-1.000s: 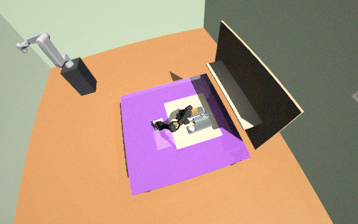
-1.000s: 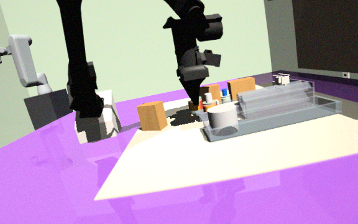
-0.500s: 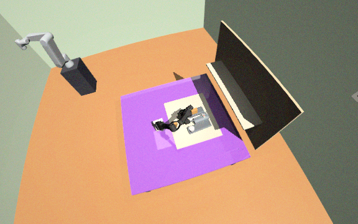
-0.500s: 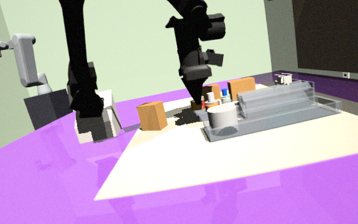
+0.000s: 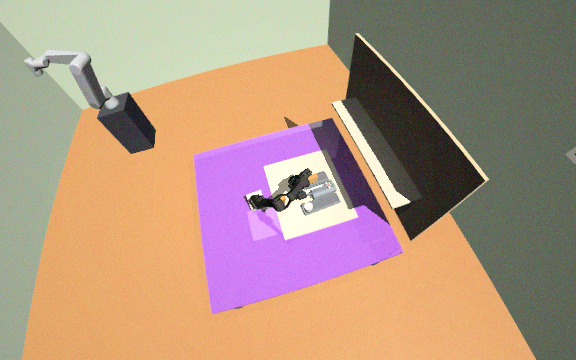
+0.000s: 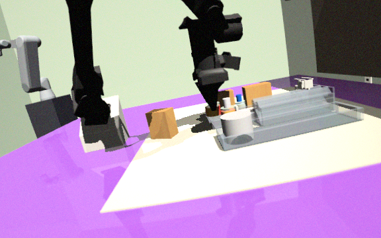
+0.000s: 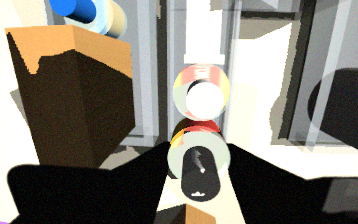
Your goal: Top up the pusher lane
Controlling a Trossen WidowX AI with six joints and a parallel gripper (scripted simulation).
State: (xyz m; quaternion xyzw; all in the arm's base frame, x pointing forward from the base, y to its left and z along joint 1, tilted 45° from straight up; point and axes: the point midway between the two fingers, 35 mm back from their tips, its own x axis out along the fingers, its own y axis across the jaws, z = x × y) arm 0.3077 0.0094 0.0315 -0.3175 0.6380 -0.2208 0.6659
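Right now the grey mat is 80 mm ahead of my gripper tip, 30 mm to the left of it and 50 mm below it. The rest, counted from my gripper tip: clear lane rack 160 mm ahead, 10 mm to the right, 30 mm below; grey cylinder 40 mm ahead, 130 mm to the right, 20 mm below; brown box 130 mm behind, 10 mm to the right, 10 mm below.
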